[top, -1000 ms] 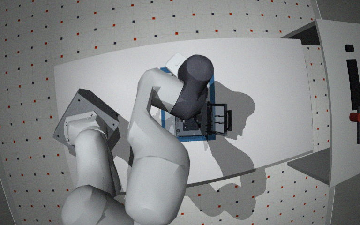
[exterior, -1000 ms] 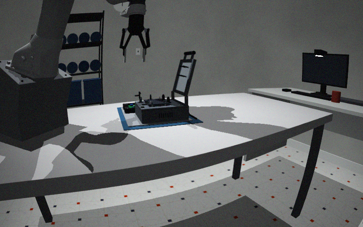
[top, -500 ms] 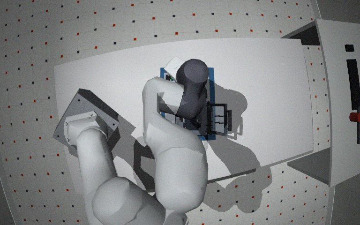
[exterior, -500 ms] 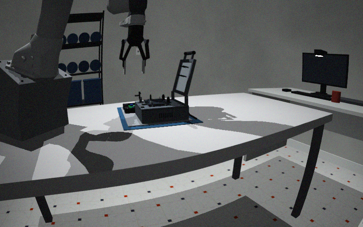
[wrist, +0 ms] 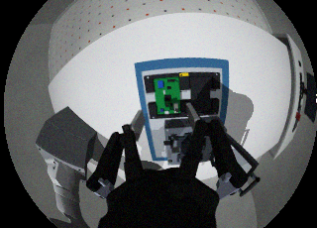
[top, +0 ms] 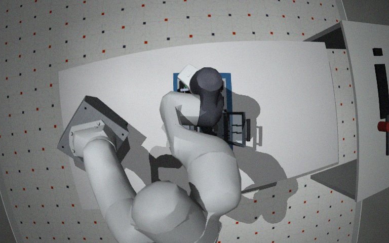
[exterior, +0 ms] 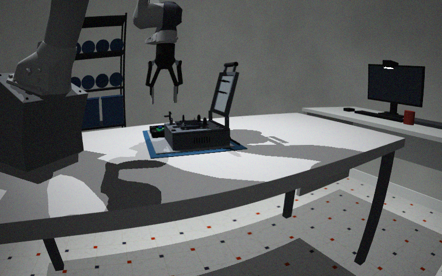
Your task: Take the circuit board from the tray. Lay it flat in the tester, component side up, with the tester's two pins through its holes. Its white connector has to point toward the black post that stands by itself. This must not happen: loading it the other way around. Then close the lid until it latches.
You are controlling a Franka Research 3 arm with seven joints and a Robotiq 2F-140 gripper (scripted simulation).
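My hand is 130 mm above the green circuit board. Round my hand: see-through lid (190 mm ahead, 160 mm to the right, 30 mm above).
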